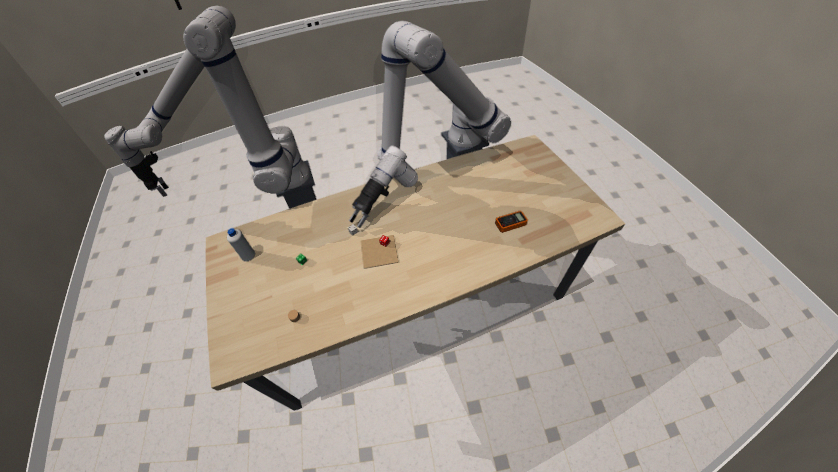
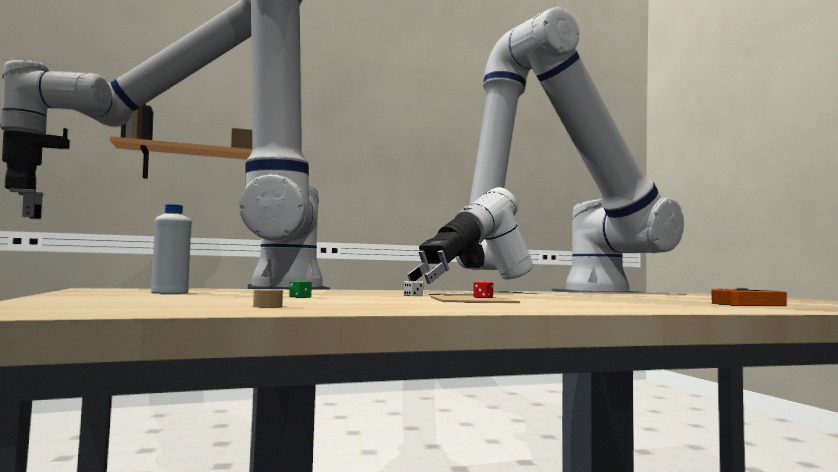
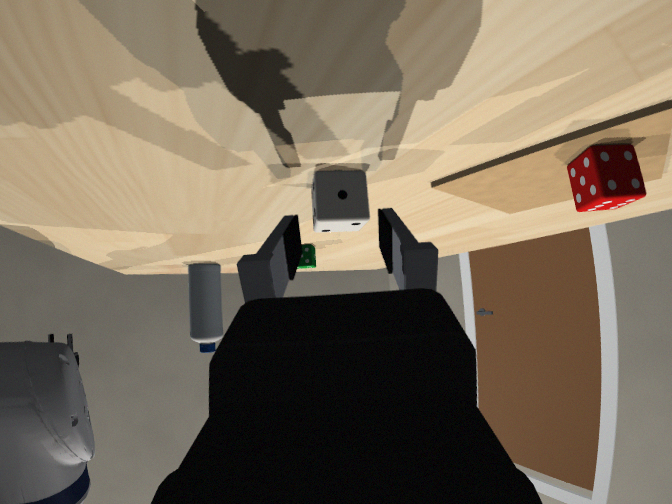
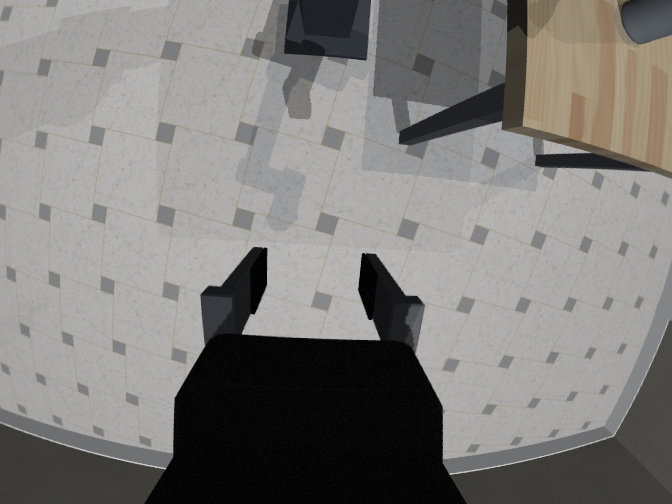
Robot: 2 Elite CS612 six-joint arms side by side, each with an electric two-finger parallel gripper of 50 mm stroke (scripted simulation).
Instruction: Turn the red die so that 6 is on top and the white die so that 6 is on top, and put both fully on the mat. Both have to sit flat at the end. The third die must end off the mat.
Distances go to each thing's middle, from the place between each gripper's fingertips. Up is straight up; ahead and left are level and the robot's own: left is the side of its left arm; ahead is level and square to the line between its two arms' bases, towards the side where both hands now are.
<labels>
Right now my left hand [image 2: 418,279] is 120 mm short of the red die [image 3: 603,177], 90 mm to the right of it and 20 mm above it. The rest, counted from my left hand: brown mat [image 1: 374,254]: 150 mm ahead, 60 mm to the left, 40 mm below; then orange multimeter [image 2: 741,296]: 190 mm ahead, 640 mm to the left, 30 mm below; then grey bottle [image 2: 172,235]: 500 mm to the right, 40 mm above.
Right now my right hand [image 2: 31,217] is 390 mm short of the grey bottle, 370 mm to the right of it and 90 mm above it. Also, from my right hand: red die: 520 mm ahead, 960 mm to the left, 160 mm below; brown mat: 550 mm ahead, 930 mm to the left, 170 mm below.
</labels>
